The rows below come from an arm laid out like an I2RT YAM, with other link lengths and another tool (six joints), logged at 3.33 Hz.
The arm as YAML. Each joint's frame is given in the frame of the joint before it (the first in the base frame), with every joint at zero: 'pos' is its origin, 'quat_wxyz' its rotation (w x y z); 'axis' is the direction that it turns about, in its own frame. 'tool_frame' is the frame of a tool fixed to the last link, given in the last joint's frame.
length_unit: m
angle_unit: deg
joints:
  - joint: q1
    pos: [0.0, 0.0, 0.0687]
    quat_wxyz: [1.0, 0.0, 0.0, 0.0]
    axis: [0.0, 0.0, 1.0]
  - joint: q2
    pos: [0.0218, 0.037, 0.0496]
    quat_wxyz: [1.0, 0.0, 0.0, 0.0]
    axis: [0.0, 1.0, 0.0]
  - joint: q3
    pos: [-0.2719, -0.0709, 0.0]
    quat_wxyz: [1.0, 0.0, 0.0, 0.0]
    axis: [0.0, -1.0, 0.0]
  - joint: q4
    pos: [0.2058, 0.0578, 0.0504]
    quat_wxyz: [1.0, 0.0, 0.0, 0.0]
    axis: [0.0, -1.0, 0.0]
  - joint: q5
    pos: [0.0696, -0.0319, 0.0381]
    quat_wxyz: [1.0, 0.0, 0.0, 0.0]
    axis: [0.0, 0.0, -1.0]
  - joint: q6
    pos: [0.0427, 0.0, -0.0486]
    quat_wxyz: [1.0, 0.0, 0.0, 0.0]
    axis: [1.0, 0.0, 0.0]
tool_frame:
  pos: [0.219, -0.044, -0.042]
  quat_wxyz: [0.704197, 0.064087, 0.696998, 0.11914]
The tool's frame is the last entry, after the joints.
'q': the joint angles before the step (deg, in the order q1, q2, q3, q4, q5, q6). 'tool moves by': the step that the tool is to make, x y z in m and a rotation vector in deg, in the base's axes. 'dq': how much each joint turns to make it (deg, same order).
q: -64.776 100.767 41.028 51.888 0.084 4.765
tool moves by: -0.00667 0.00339 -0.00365 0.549 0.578 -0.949
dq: 0.000 -0.747 -0.889 -0.599 0.981 -0.150
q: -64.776 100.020 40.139 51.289 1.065 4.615
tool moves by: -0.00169 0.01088 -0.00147 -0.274 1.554 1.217
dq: 0.001 -1.895 -2.589 0.297 -0.969 -1.691
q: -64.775 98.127 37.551 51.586 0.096 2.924
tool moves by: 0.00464 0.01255 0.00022 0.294 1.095 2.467
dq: 0.000 -2.553 -1.647 -1.662 -2.293 -1.255
